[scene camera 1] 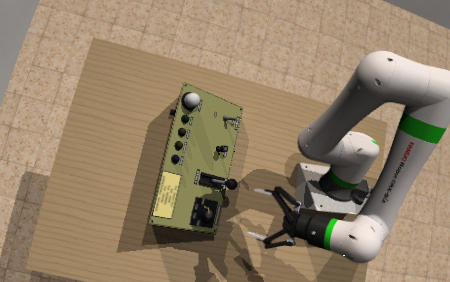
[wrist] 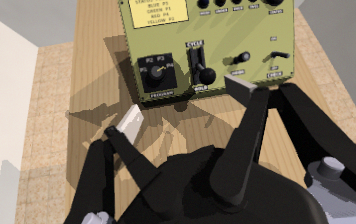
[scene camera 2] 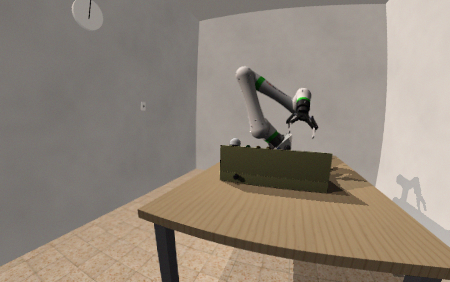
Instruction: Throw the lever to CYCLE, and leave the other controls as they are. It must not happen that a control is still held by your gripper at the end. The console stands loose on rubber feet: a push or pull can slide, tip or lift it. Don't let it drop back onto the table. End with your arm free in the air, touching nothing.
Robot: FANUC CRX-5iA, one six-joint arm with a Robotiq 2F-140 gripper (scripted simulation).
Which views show the olive console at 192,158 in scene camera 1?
Scene camera 1, the wrist view and scene camera 2: all of them.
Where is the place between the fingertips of my gripper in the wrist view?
At 181,98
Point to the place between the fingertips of my gripper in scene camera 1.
252,211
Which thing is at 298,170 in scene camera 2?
An olive console.
